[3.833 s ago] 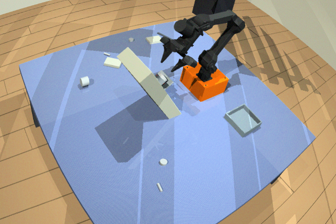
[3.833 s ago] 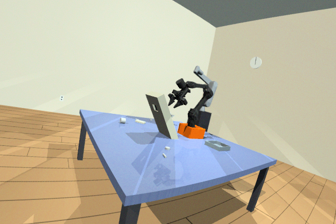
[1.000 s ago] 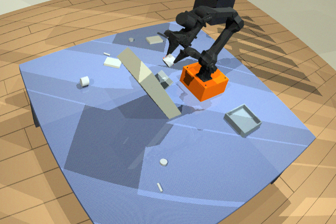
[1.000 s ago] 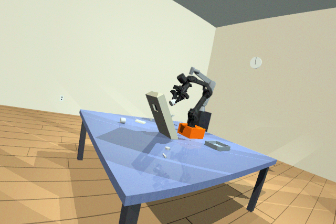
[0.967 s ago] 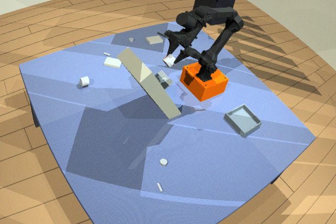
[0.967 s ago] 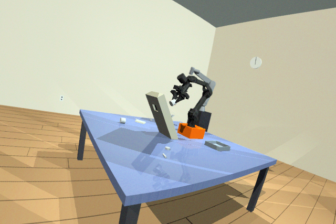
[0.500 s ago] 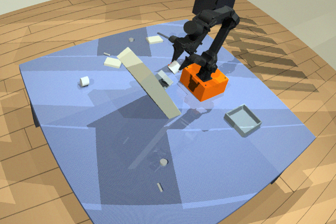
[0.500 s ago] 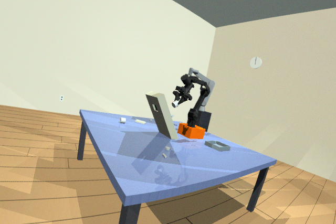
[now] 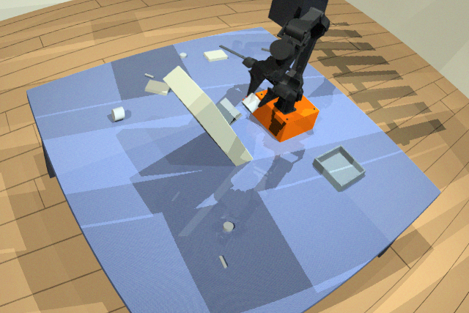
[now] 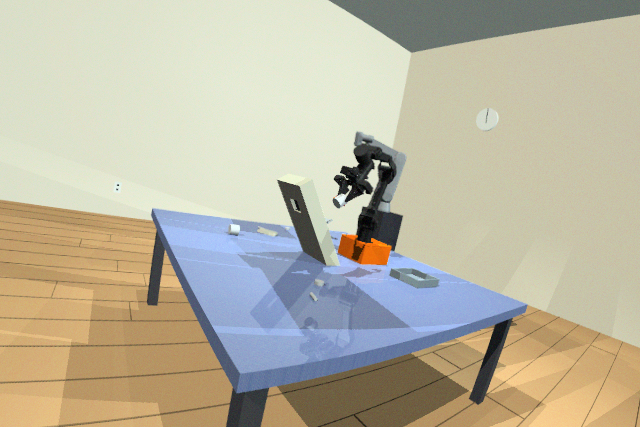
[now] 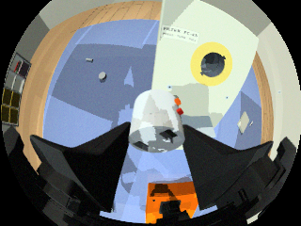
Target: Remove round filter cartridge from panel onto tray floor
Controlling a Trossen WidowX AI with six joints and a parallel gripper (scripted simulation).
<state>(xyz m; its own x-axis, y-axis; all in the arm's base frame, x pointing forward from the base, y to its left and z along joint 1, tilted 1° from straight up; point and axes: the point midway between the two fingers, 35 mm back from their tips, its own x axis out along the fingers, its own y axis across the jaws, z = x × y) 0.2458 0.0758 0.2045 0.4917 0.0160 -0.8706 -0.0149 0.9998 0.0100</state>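
Right now my gripper tip is 320 mm past the grey tray, 210 mm to the right of it and 260 mm above it. The rest, counted from my gripper tip: white round filter cartridge right at my gripper tip; cream service panel 60 mm ahead, 90 mm to the right, 110 mm below.
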